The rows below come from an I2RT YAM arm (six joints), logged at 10 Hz.
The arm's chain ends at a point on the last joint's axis. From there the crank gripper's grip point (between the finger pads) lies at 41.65 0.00 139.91 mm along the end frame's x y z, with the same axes.
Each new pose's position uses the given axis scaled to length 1; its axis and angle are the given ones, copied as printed.
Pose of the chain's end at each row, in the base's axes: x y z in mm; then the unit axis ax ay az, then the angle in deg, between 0 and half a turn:
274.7 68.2 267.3 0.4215 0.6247 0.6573 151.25
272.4 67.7 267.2 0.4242 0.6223 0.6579 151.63
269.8 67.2 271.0 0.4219 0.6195 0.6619 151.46
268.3 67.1 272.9 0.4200 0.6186 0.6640 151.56
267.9 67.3 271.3 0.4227 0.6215 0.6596 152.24
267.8 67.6 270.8 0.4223 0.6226 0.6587 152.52
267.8 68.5 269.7 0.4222 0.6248 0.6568 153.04
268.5 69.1 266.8 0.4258 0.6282 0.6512 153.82
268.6 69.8 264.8 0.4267 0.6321 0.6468 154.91
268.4 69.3 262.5 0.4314 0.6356 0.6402 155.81
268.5 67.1 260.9 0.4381 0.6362 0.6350 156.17
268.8 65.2 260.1 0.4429 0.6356 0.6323 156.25
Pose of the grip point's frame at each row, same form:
366.9 181.4 267.2 0.4215 0.6247 0.6573 151.25
364.6 180.9 267.5 0.4242 0.6223 0.6579 151.63
362.0 180.4 272.8 0.4219 0.6195 0.6619 151.46
360.0 180.6 275.4 0.4200 0.6186 0.6640 151.56
359.1 181.3 272.1 0.4227 0.6215 0.6596 152.24
358.5 182.0 271.2 0.4223 0.6226 0.6587 152.52
357.7 183.5 269.2 0.4222 0.6248 0.6568 153.04
357.8 184.5 264.2 0.4258 0.6282 0.6512 153.82
356.4 186.3 260.4 0.4267 0.6321 0.6468 154.91
355.6 186.2 255.7 0.4314 0.6356 0.6402 155.81
356.2 183.5 252.4 0.4381 0.6362 0.6350 156.17
357.2 181.0 250.9 0.4429 0.6356 0.6323 156.25

